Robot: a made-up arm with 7 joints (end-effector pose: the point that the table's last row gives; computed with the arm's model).
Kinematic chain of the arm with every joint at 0, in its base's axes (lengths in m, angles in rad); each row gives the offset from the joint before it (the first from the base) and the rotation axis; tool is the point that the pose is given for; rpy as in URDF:
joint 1: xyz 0 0 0.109 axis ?
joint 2: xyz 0 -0.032 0.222 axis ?
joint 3: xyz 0 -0.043 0.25 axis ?
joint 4: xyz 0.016 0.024 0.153 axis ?
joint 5: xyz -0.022 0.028 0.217 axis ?
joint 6: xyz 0 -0.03 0.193 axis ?
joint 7: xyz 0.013 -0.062 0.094 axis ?
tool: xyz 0 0 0 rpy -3.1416 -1.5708 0
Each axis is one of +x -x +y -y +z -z.
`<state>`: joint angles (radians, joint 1 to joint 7).
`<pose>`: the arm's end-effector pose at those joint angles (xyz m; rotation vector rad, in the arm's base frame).
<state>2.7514 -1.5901 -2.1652 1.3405 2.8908 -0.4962 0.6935</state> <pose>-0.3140 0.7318 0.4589 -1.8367 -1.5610 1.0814</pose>
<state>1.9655 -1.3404 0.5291 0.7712 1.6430 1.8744 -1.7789</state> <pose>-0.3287 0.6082 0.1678 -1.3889 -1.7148 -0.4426</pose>
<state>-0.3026 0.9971 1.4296 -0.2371 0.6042 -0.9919 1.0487</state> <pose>-0.7243 0.1598 0.7804 -2.2951 -1.4375 -1.4161</pose>
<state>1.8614 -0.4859 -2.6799 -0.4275 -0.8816 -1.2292 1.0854</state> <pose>-0.2168 0.4423 0.9560 -0.3757 2.4378 -1.6261</pose>
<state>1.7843 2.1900 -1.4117 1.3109 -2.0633 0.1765 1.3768</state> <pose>0.6492 -0.4876 0.1060 -2.1672 1.9800 -0.0522</pose>
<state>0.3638 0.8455 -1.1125 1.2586 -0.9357 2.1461 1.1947</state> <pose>-0.2144 -0.4400 0.9180 -0.3044 0.6271 -3.0413</pose>
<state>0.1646 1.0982 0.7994 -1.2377 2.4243 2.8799 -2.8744</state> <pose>-0.5839 -0.2986 0.3631 0.7983 0.2236 -1.7726</pose>
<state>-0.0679 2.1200 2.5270 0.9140 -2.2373 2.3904 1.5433</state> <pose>-0.3996 -0.0323 -0.2768 -1.1192 2.4483 -0.3191</pose>
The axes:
joint 1: +z
joint 2: -y
joint 3: +z
joint 4: +y
joint 5: +z
joint 6: -y
joint 7: +x

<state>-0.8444 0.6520 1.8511 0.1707 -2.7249 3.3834 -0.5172</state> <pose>-0.4415 0.3324 0.8304 -2.0526 1.0686 -0.0199</pose>
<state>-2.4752 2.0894 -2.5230 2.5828 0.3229 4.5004 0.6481</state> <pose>-0.1145 0.1002 0.2126 -1.9834 0.4668 -1.2763</pose>
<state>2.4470 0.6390 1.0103 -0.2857 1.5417 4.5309 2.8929</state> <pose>0.4533 -0.3528 0.8865 -1.0634 -1.9159 -0.0245</pose>
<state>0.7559 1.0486 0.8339 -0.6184 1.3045 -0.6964 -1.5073</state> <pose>-0.4971 -0.6760 0.5777 -1.9304 0.9630 1.1864</pose>
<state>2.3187 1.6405 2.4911 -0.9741 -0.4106 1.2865 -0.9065</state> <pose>0.6317 -0.1827 0.6356 0.7355 0.7204 0.6204</pose>
